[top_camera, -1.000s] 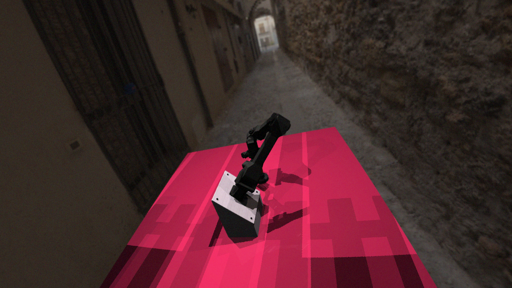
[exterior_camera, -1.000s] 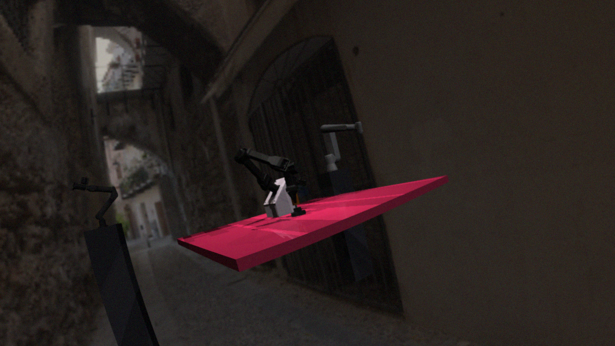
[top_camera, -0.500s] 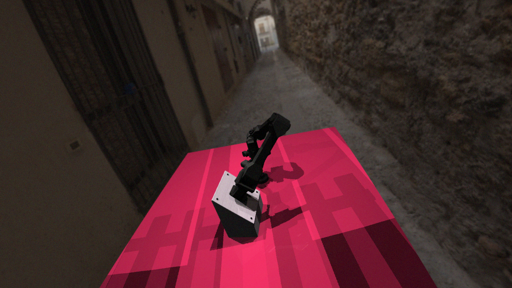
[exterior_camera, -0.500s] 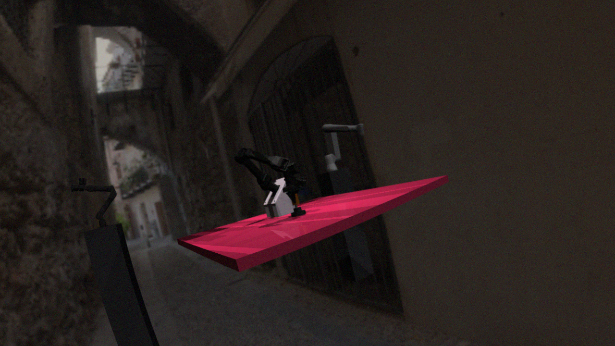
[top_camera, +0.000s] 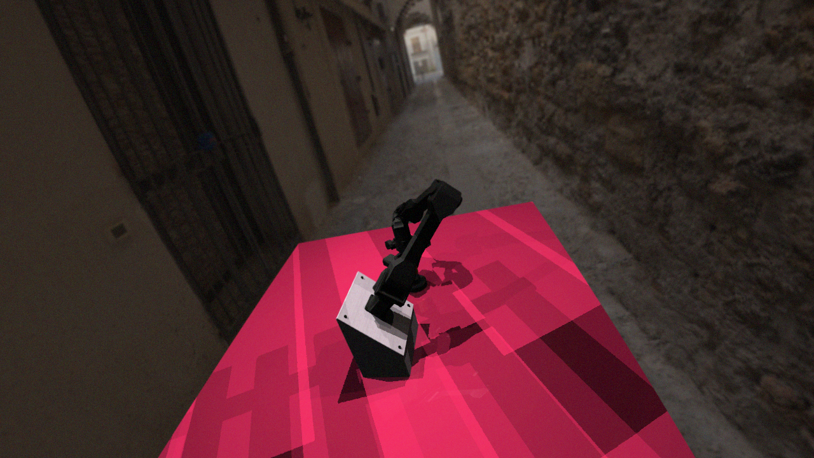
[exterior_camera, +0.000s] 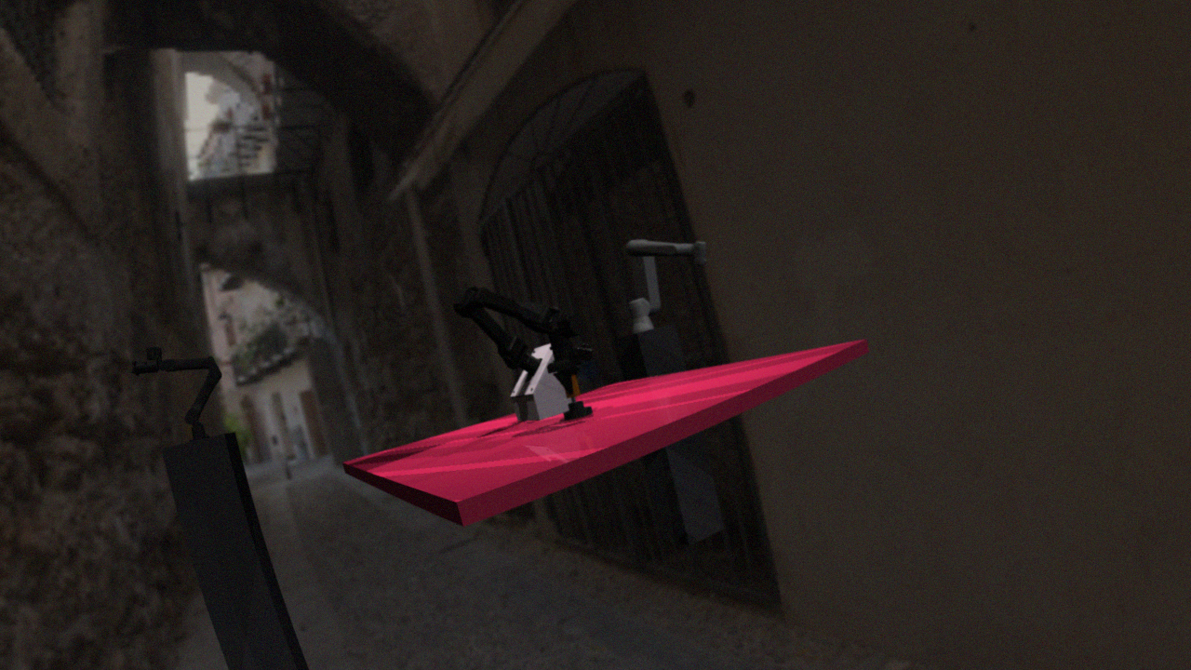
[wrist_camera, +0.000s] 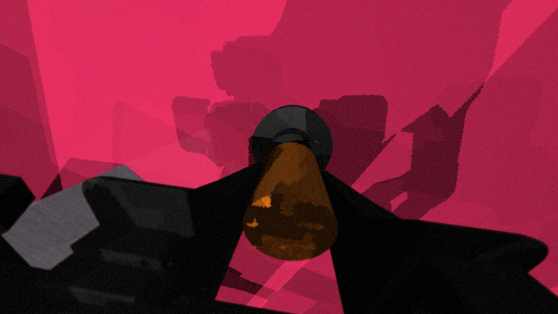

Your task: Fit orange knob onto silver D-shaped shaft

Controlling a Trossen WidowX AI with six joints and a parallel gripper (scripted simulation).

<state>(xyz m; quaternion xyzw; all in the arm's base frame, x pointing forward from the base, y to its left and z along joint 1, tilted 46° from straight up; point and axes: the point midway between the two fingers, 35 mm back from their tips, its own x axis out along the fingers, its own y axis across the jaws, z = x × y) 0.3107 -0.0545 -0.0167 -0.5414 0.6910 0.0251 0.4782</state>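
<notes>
Right now my gripper tip is 30 mm below the orange knob. From my gripper tip the other things lie so: dark round pedestal: 40 mm below.
</notes>
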